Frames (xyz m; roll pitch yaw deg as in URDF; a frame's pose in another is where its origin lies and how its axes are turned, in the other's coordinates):
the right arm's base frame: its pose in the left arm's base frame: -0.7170 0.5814 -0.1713 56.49 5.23 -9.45
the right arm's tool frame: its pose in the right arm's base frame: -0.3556 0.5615 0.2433 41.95 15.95 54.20
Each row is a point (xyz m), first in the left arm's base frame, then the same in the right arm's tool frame.
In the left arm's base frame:
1: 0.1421 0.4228 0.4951
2: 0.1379 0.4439 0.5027
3: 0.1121 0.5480 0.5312
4: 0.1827 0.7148 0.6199
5: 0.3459 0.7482 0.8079
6: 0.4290 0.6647 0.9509
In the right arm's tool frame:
1: 0.6444 -0.4328 0.8881
2: 0.6565 -0.4272 0.8696
3: 0.7083 -0.4053 0.7740
4: 0.8896 -0.3821 0.6886
5: 1.1069 -0.2936 0.7784
6: 1.1831 -0.1925 0.9136

